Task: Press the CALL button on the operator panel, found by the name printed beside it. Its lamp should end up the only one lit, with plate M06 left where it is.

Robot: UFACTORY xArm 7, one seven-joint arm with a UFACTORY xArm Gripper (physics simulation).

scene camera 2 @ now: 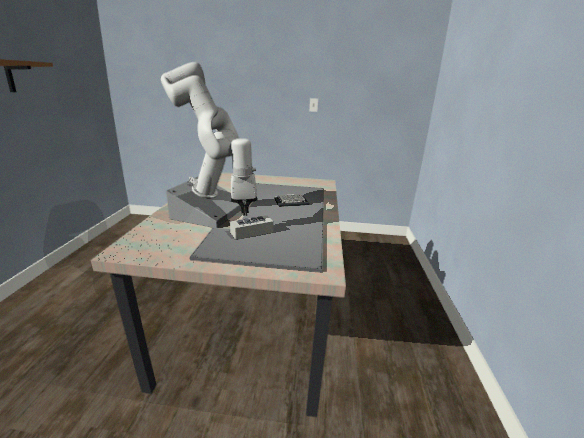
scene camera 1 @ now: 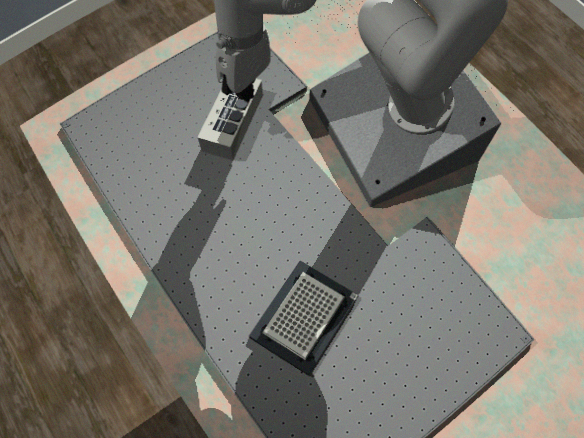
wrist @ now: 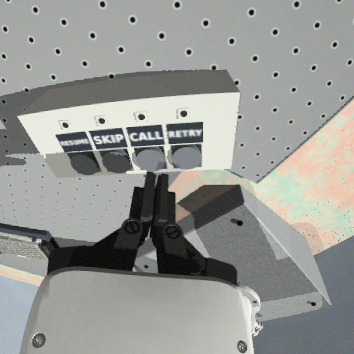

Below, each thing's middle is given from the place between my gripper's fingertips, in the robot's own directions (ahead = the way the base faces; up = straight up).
Labels:
My hand is 50 mm above the operator panel (wrist: 200,107), 30 mm short of it and 10 mm to the left of it. Round my hand: white well plate (scene camera 1: 301,319) (390 mm to the left, 170 mm ahead, 60 mm below).

